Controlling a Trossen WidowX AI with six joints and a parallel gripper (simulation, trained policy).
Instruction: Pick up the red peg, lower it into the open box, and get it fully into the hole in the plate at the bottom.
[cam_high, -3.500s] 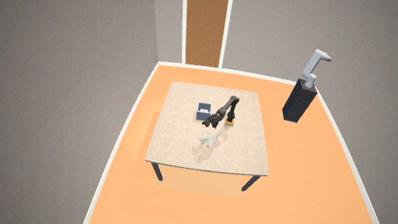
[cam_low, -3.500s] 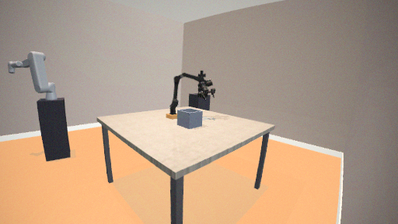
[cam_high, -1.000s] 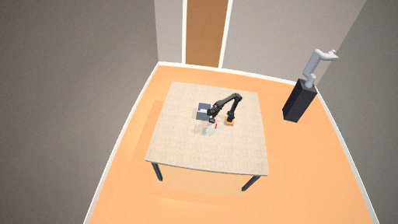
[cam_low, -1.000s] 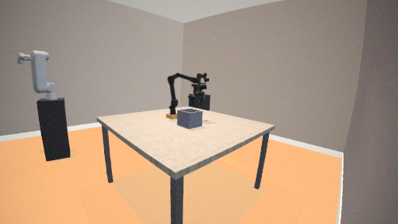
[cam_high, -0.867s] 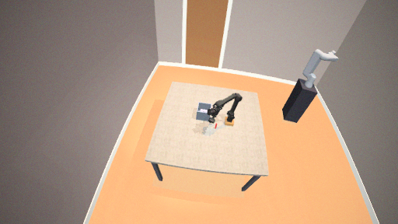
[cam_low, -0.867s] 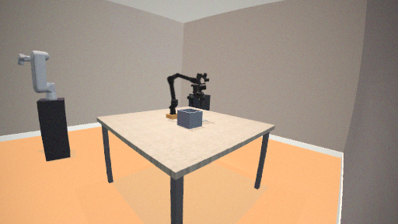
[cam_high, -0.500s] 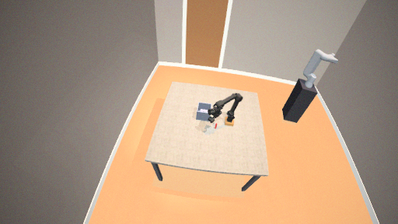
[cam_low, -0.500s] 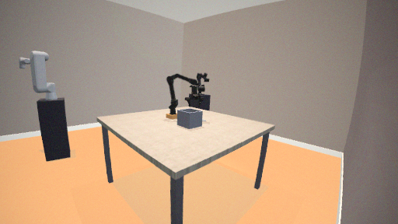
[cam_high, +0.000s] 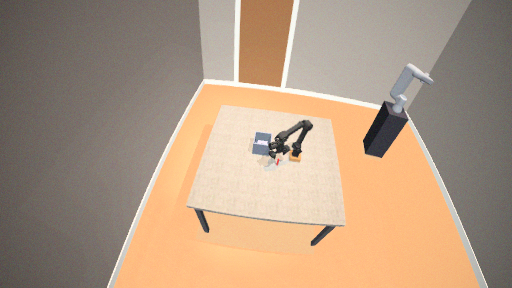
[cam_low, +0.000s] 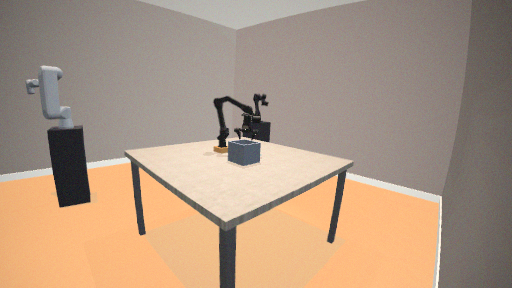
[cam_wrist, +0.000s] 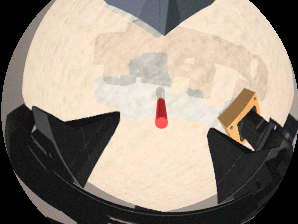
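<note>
Right now my gripper tip is 60 mm above the red peg and 10 mm to the right of it.
</note>
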